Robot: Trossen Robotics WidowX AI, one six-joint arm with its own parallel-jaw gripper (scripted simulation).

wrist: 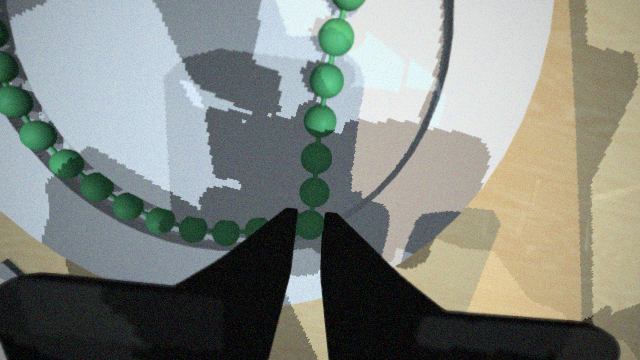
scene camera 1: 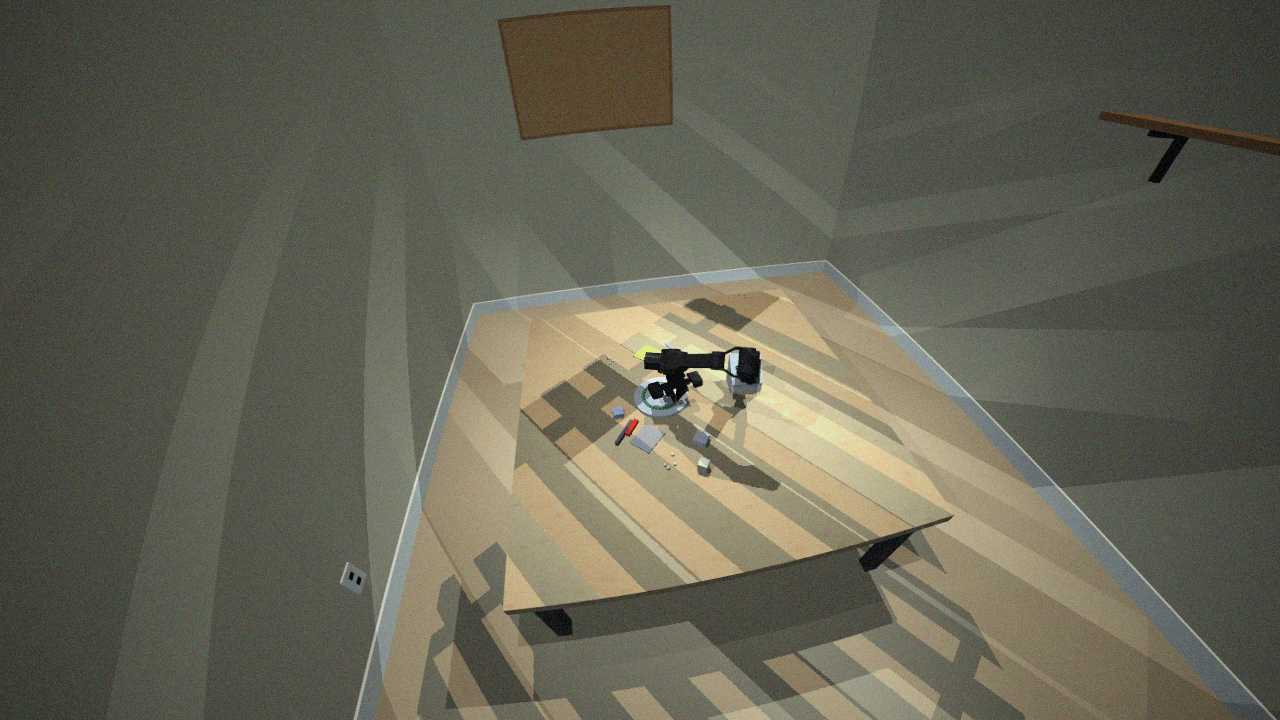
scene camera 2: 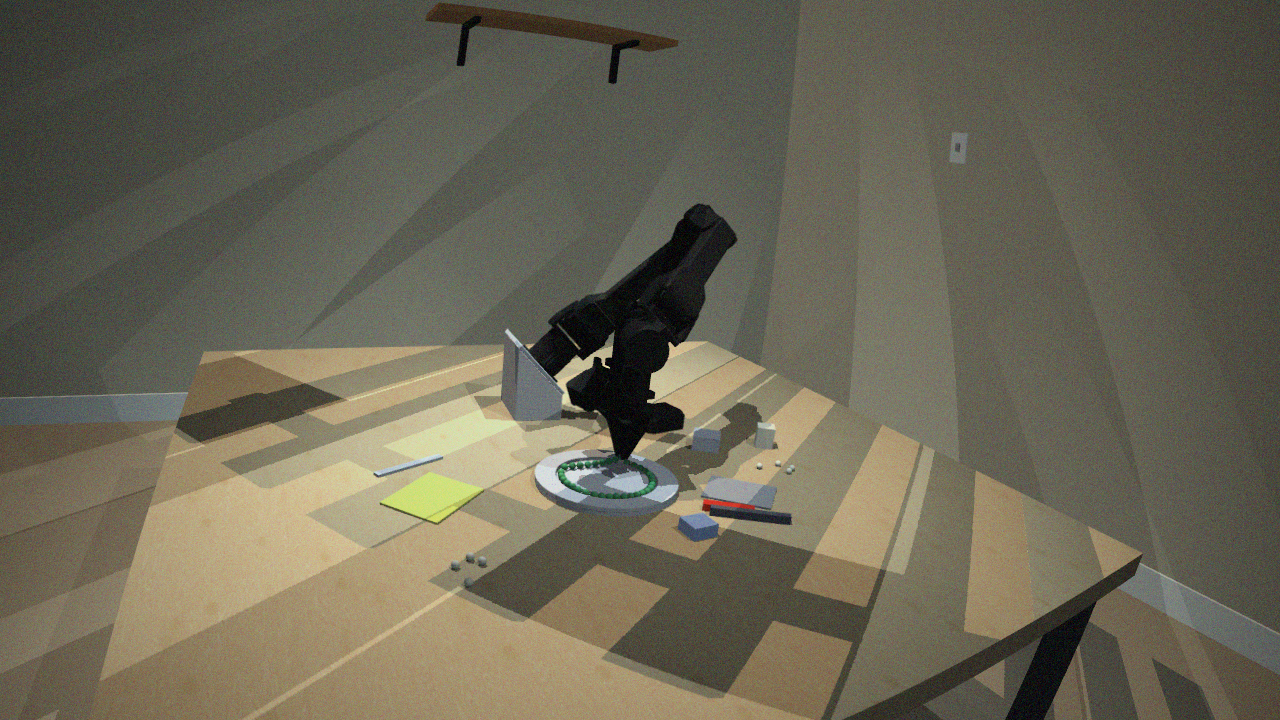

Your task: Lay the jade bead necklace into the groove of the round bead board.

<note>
I see my gripper [scene camera 2: 621,457], a blue block [scene camera 2: 697,527], a grey plate [scene camera 2: 724,489] and a round grey bead board [wrist: 203,115].
My gripper shows as well in the wrist view [wrist: 310,222] and in scene camera 1 [scene camera 1: 675,401]. The wrist view misses the blue block: it is out of frame.
</note>
